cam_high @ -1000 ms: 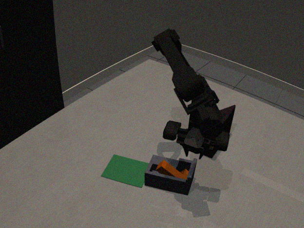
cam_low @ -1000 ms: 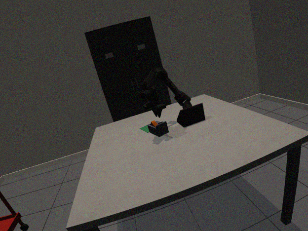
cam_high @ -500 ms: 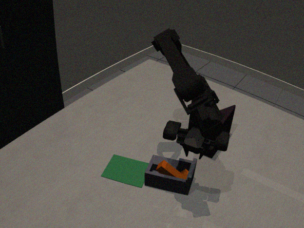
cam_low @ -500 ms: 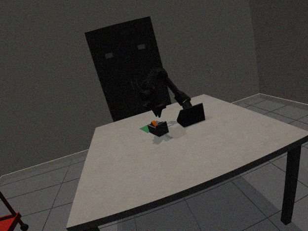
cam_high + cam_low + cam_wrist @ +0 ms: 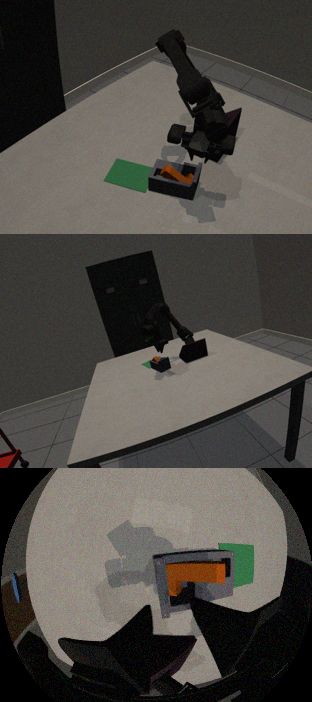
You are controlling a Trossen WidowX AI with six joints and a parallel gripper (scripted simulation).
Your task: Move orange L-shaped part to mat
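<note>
My gripper tip is 10 cm above the orange L-shaped part and 4 cm to the left of it. The rest, counted from my gripper tip: green mat (21 cm to the right, 16 cm below, 5 cm ahead).
</note>
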